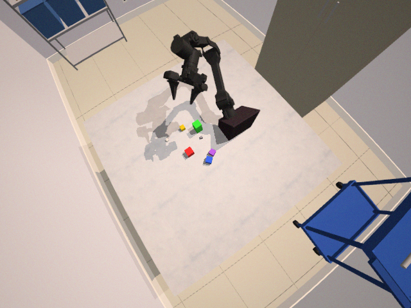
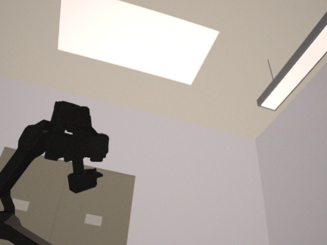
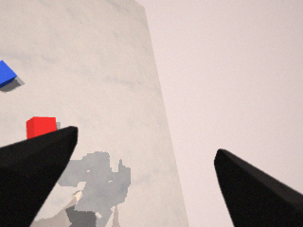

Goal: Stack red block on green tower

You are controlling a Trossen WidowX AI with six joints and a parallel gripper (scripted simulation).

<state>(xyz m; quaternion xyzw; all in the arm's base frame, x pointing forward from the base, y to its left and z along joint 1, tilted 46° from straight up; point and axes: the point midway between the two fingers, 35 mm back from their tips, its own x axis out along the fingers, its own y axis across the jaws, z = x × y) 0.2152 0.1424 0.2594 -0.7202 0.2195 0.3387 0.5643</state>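
Now: the red block 36 cm below my gripper tip, 9 cm to the left of it and 8 cm ahead of it. The rest, counted from my gripper tip: blue block 37 cm below, 20 cm to the left; then yellow block 37 cm below, 8 cm to the right, 3 cm ahead; then purple block 37 cm below, 17 cm to the left, 4 cm behind.
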